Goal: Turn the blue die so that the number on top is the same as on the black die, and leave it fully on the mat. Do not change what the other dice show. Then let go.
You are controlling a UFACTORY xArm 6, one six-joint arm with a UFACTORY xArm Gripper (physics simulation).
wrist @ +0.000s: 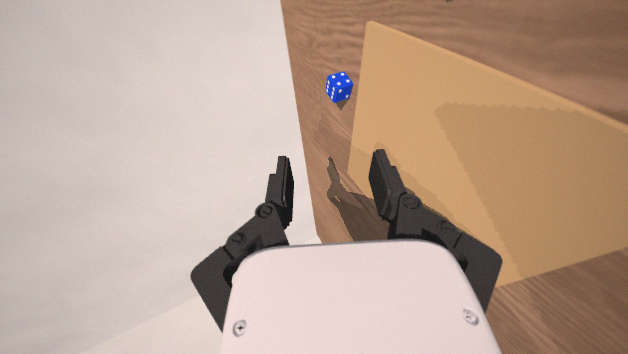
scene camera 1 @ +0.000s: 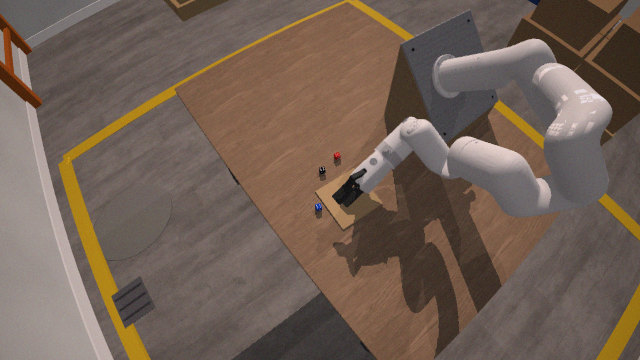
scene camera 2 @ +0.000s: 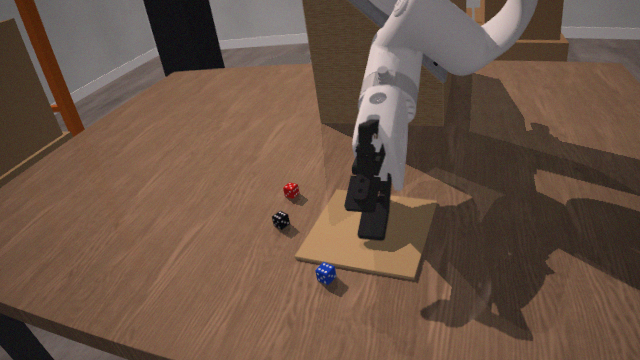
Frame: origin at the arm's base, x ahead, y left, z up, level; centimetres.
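Where they show: gripper, fingertip midpoint: (wrist: 330,166) (scene camera 1: 339,202) (scene camera 2: 365,225); arm's base at its link origin: (scene camera 1: 447,76).
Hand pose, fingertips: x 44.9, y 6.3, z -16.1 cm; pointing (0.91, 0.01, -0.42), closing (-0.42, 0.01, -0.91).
Note:
Each offset is from my fingertips to the top centre of the thing. Level surfaces: height alone.
The blue die {dx +4.6, dy -3.5, dz -2.6 cm} (scene camera 1: 318,207) (scene camera 2: 325,274) (wrist: 339,87) lies on the table, off the mat {dx -4.3, dy -0.8, dz -3.8 cm} (scene camera 1: 345,222) (scene camera 2: 320,246) (wrist: 425,75), close to the mat's front edge in scene camera 2. Its upper face shows several pips. The black die {dx -3.5, dy -12.3, dz -2.6 cm} (scene camera 1: 322,170) (scene camera 2: 281,220) lies on the table left of the mat in scene camera 2, with several pips on its upper face. My gripper (scene camera 1: 341,201) (scene camera 2: 364,223) (wrist: 330,166) is open and empty, tilted over the mat, away from the blue die. The black die does not show in the wrist view.
A red die {dx -10.1, dy -13.5, dz -2.6 cm} (scene camera 1: 337,156) (scene camera 2: 291,190) lies behind the black die in scene camera 2, left of the mat's back corner. The wooden table {dz -4.2 cm} (scene camera 1: 280,100) (scene camera 2: 150,225) bears all three dice. The arm's shadow falls across part of the mat and the table beside it.

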